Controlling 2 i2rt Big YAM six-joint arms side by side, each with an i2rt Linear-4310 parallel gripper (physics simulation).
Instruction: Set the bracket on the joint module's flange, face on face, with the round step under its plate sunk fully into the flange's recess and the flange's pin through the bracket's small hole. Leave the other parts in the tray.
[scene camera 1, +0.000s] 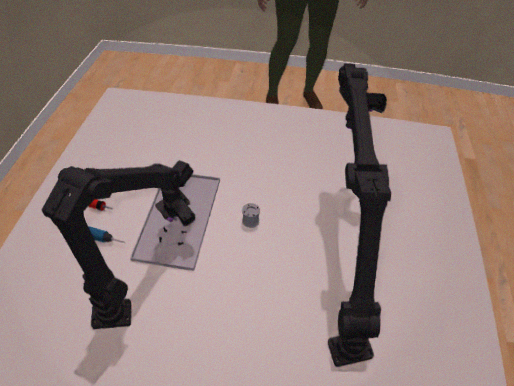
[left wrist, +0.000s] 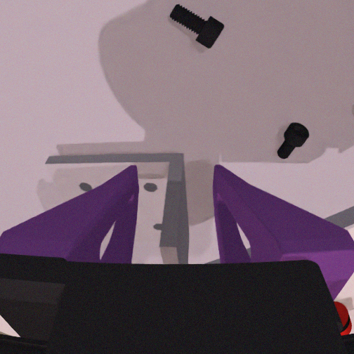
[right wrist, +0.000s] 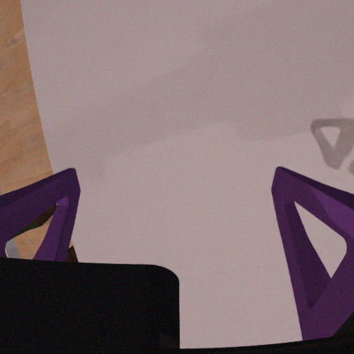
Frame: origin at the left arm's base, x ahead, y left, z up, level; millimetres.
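Seen in the pictures: left gripper, fingertip midpoint: (scene camera 1: 174, 217); left arm's base, link origin: (scene camera 1: 111, 315); right arm's base, link origin: (scene camera 1: 350, 349).
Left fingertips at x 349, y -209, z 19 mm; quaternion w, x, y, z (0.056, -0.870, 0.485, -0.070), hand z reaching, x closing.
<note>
Pixels of each thing's top centre, then the offset from my left fingertips to it. "spot": a spot on its surface instead. Level surfaces: height alone.
- tray, top centre: (scene camera 1: 178, 214) dx +16, dy -11, dz -3 mm
- joint module, top centre: (scene camera 1: 251, 209) dx -31, dy -268, dz +45 mm
- blue screwdriver, surface spot: (scene camera 1: 100, 234) spot: dx -60, dy +257, dz +20 mm
- white table top, surface height: dz -19 mm
The grey L-shaped bracket (left wrist: 176, 210) lies in the tray (scene camera 1: 206, 215) (left wrist: 342, 217). One thin wall of it stands up between the left fingers, and its plate with small holes shows at the left of the left wrist view, partly behind a finger. My left gripper (left wrist: 175, 176) (scene camera 1: 171, 218) is open over the bracket, with a gap on each side of that wall. The arm hides the bracket in the scene view. The joint module (scene camera 1: 251, 216), a short grey cylinder, stands upright right of the tray, flange up. My right gripper (right wrist: 175, 178) is wide open and empty, far from the parts.
Several black screws (scene camera 1: 181, 243) (left wrist: 197, 25) lie loose in the tray near the bracket. A blue screwdriver (scene camera 1: 100, 234) and a red one (scene camera 1: 98, 204) (left wrist: 343, 318) lie left of the tray. A person (scene camera 1: 300, 45) stands beyond the far edge of the white table top (scene camera 1: 280, 310).
</note>
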